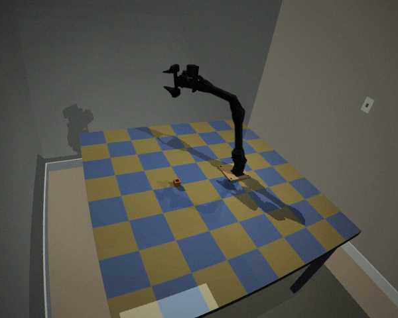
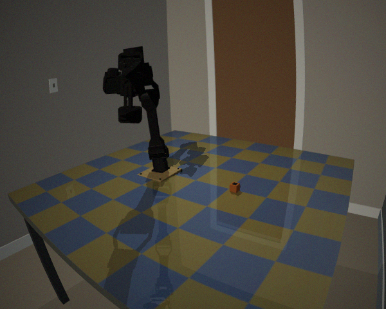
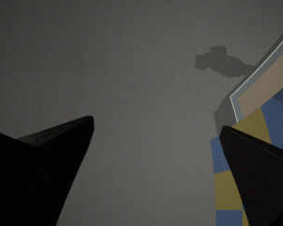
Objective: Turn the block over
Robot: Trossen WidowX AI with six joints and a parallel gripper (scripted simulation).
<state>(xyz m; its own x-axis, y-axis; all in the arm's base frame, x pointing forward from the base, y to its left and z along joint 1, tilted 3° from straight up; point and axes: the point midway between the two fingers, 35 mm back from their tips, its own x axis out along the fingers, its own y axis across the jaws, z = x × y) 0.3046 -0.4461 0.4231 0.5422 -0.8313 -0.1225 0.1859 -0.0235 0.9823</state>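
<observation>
The orange block is 80 mm ahead of my gripper tip, 450 mm to the left of it and 400 mm below it.
</observation>
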